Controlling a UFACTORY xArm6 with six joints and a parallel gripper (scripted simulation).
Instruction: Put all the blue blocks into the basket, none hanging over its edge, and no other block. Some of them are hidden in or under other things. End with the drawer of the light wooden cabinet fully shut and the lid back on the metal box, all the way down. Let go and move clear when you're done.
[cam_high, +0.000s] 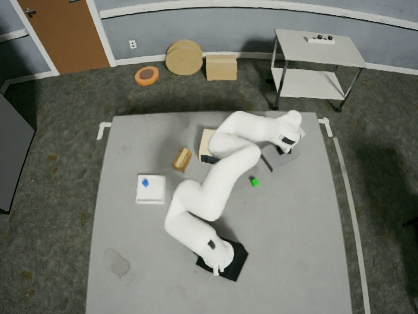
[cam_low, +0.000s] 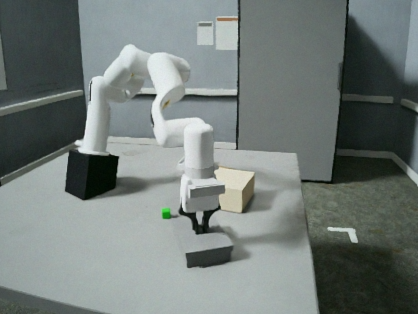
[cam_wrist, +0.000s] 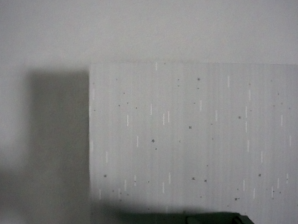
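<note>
My gripper is now 50 mm above the metal box. Also, from my hand: lid 30 mm below; then light wooden cabinet 320 mm to the left, 60 mm ahead, 30 mm below; then green block 160 mm to the left, 140 mm behind, 60 mm below.
</note>
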